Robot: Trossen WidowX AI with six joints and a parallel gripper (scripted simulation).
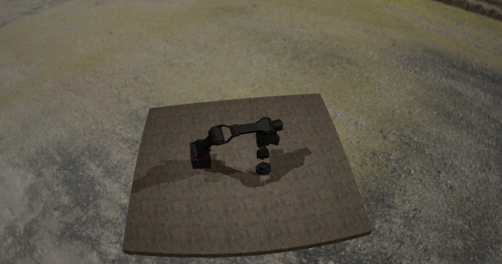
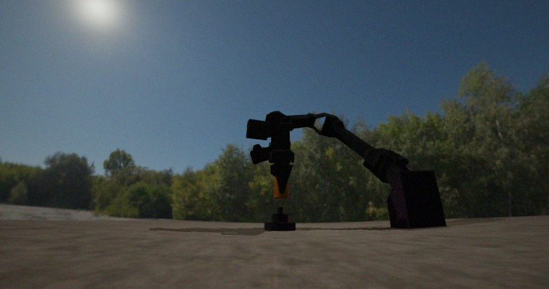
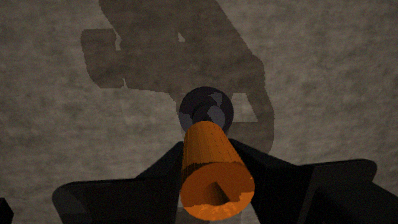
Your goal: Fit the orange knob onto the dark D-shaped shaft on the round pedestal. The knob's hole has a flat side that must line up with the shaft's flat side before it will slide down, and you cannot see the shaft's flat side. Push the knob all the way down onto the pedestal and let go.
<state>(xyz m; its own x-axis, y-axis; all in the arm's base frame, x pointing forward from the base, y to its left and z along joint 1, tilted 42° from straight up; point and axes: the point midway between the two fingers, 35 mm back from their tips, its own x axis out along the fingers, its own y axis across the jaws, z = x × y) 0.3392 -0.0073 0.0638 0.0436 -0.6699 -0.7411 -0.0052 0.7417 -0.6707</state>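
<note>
Right now my gripper tip is 60 mm above the dark round pedestal and 10 mm to the left of it. The rest, counted from my gripper tip: orange knob: 20 mm above.
</note>
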